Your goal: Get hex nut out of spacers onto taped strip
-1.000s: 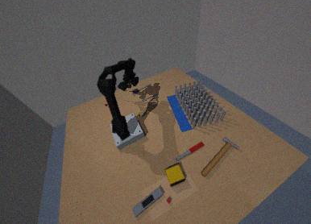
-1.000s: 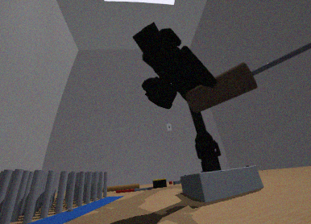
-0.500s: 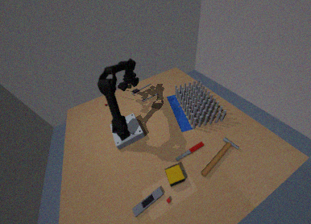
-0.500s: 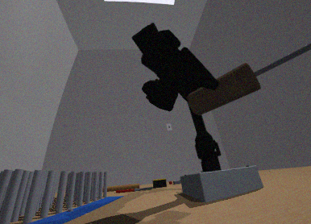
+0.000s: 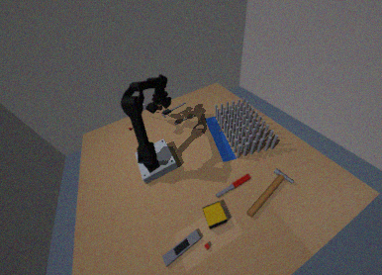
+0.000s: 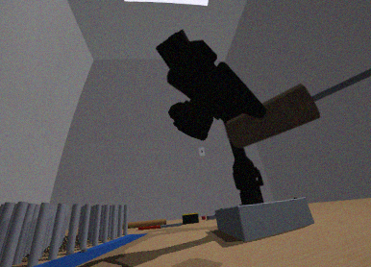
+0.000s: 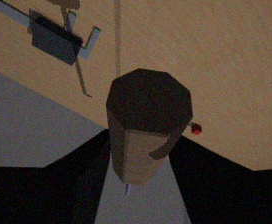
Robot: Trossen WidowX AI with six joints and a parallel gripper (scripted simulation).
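The hook tool is 50 mm behind my gripper tip and 90 mm to the left of it. The rest, counted from my gripper tip: yellow block 90 mm behind, 740 mm to the right, 140 mm below; red-and-grey screwdriver 60 mm ahead, 690 mm to the right, 150 mm below; blue taped strip 240 mm ahead, 380 mm to the right, 160 mm below.
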